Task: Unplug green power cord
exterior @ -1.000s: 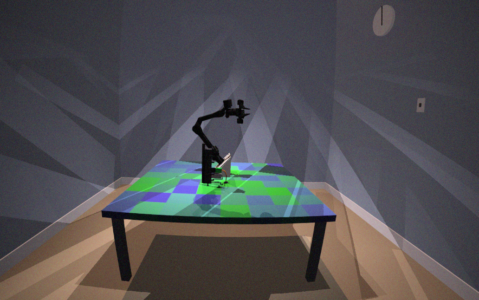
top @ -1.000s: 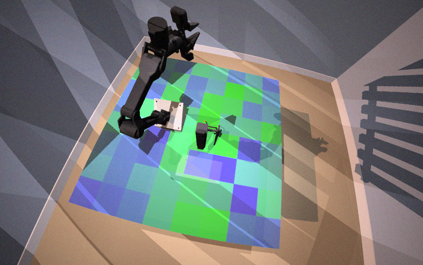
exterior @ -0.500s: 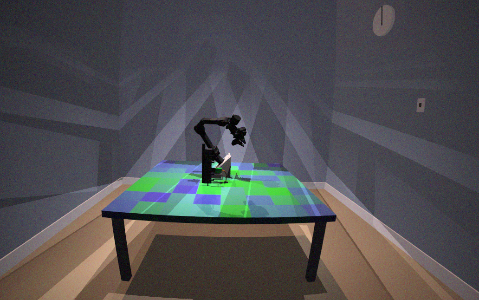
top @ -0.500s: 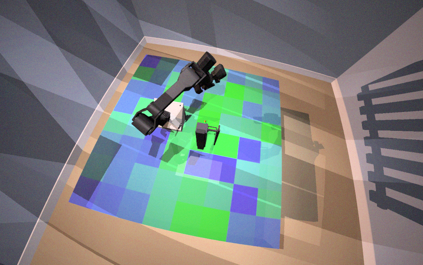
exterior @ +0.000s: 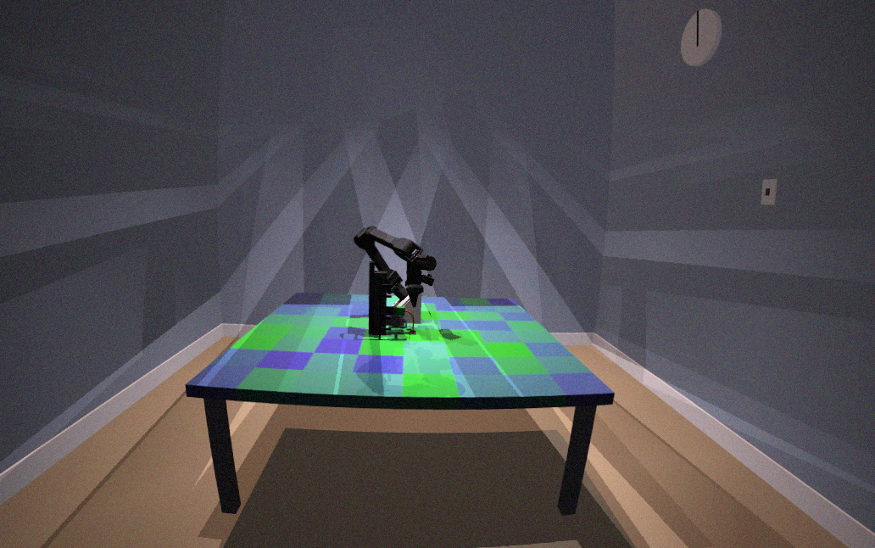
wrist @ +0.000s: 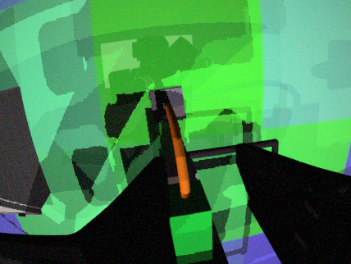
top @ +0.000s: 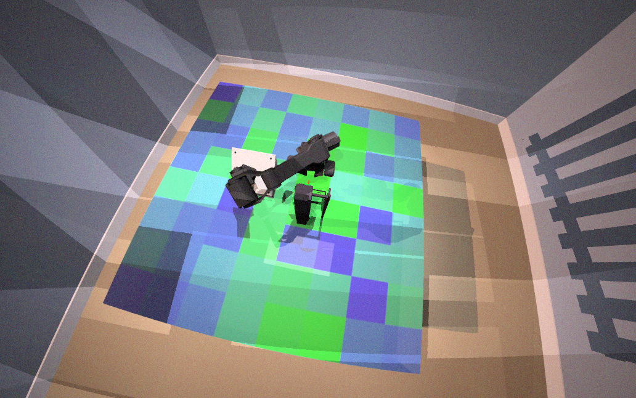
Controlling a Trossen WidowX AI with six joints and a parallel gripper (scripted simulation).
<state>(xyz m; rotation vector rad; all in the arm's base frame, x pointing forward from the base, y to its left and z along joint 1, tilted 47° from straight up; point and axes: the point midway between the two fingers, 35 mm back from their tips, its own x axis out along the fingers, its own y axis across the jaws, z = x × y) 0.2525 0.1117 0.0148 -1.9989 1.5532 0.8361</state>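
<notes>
Now: the green plug 10 mm ahead of my gripper tip, 80 mm to the right of it and 10 mm below it.
</notes>
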